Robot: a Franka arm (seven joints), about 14 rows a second.
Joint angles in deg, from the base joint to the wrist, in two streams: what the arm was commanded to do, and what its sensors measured. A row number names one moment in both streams.
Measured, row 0:
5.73, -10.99, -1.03, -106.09, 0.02, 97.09, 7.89
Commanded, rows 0 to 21:
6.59, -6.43, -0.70, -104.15, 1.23, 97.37, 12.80
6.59, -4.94, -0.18, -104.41, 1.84, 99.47, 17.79
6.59, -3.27, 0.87, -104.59, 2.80, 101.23, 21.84
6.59, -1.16, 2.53, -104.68, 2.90, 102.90, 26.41
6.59, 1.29, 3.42, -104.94, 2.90, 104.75, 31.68
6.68, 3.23, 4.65, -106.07, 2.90, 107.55, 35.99
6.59, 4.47, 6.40, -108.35, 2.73, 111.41, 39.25
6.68, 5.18, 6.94, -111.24, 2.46, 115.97, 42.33
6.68, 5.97, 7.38, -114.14, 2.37, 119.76, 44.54
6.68, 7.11, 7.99, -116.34, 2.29, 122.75, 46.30
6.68, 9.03, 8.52, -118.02, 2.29, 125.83, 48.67
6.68, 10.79, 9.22, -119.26, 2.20, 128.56, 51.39
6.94, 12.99, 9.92, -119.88, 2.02, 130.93, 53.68
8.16, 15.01, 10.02, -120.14, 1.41, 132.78, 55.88
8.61, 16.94, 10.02, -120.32, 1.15, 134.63, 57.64
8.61, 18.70, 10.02, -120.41, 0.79, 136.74, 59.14
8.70, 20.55, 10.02, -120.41, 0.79, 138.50, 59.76
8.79, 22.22, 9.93, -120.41, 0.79, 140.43, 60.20
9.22, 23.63, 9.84, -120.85, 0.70, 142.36, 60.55
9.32, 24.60, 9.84, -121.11, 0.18, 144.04, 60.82
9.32, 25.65, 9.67, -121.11, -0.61, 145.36, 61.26
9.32, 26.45, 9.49, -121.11, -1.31, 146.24, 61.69
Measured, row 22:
8.69, 25.16, 10.09, -121.11, 0.81, 143.99, 58.95
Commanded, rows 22 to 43:
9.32, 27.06, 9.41, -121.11, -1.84, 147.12, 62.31
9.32, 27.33, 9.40, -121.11, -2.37, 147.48, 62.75
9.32, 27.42, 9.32, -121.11, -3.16, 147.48, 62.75
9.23, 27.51, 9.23, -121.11, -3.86, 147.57, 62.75
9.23, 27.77, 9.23, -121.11, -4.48, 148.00, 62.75
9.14, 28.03, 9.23, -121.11, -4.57, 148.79, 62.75
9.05, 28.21, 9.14, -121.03, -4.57, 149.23, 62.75
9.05, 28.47, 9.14, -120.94, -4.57, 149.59, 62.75
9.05, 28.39, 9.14, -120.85, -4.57, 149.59, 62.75
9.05, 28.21, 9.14, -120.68, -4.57, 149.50, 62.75
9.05, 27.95, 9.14, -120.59, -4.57, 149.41, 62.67
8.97, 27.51, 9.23, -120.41, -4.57, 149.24, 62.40
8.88, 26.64, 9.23, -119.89, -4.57, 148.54, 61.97
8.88, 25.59, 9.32, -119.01, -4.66, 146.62, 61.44
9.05, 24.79, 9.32, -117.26, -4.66, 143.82, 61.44
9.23, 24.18, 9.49, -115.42, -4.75, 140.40, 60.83
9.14, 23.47, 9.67, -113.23, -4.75, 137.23, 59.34
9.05, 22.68, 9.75, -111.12, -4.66, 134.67, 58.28
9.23, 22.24, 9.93, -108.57, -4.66, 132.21, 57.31
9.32, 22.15, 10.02, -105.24, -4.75, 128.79, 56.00
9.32, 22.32, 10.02, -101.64, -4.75, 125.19, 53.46
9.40, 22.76, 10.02, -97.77, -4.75, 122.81, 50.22
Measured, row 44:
8.78, 22.47, 10.30, -105.09, -4.06, 128.64, 55.04
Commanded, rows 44 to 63:
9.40, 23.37, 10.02, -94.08, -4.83, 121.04, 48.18
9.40, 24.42, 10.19, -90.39, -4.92, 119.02, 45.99
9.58, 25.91, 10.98, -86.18, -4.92, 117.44, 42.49
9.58, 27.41, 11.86, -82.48, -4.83, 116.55, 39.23
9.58, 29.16, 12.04, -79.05, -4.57, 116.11, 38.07
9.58, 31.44, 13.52, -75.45, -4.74, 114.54, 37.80
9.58, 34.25, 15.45, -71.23, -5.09, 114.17, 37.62
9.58, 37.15, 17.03, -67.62, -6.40, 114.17, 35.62
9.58, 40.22, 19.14, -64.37, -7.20, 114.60, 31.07
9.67, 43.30, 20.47, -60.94, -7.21, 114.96, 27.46
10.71, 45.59, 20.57, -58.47, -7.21, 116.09, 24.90
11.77, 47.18, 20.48, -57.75, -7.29, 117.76, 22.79
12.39, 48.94, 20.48, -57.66, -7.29, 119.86, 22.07
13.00, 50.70, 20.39, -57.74, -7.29, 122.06, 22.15
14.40, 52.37, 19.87, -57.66, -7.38, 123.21, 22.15
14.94, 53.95, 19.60, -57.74, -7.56, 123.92, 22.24
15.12, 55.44, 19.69, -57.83, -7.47, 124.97, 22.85
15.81, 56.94, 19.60, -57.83, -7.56, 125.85, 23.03
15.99, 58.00, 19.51, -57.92, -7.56, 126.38, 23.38
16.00, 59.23, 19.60, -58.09, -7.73, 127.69, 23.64
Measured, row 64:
15.24, 56.34, 19.76, -61.41, -6.51, 126.66, 23.31
